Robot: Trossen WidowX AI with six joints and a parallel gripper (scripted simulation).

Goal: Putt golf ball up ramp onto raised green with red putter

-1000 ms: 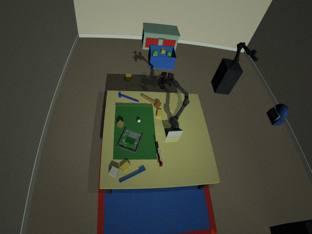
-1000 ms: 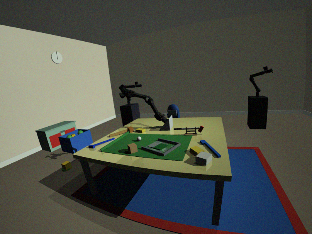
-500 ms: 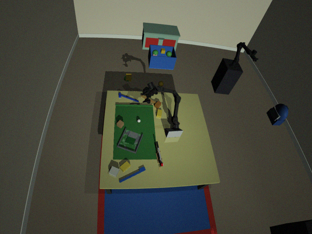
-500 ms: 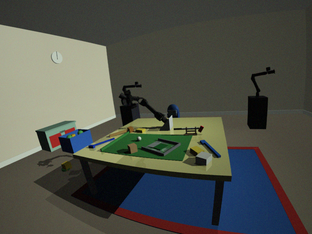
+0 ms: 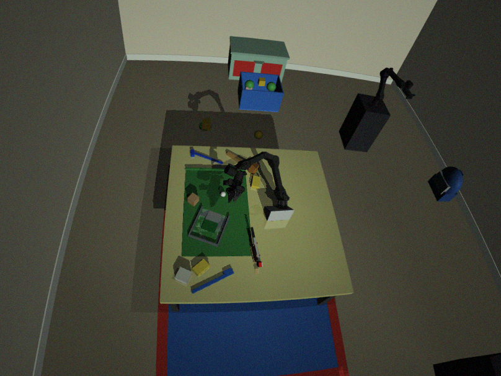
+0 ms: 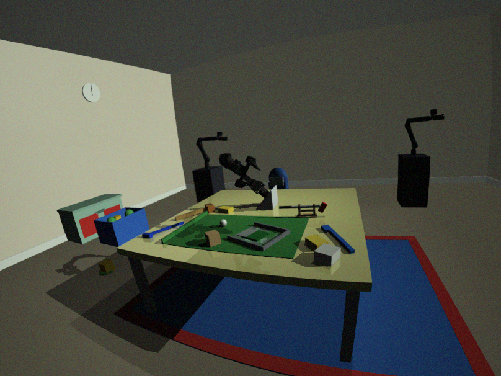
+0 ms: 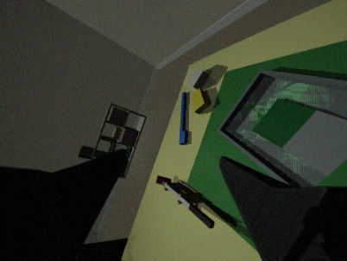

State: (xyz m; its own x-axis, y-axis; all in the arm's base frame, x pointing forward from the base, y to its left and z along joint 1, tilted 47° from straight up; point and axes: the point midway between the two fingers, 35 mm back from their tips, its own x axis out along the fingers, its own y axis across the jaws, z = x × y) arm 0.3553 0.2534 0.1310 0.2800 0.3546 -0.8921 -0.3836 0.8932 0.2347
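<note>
Now: the wooden putter stand 19 cm behind my gripper tip, 22 cm to the left of it and 25 cm below it. The rest, counted from my gripper tip: grey-framed platform (13 cm ahead, 5 cm to the left, 28 cm below); then green mat (8 cm ahead, 11 cm to the right, 28 cm below); then white golf ball (4 cm ahead, 23 cm to the right, 26 cm below).
</note>
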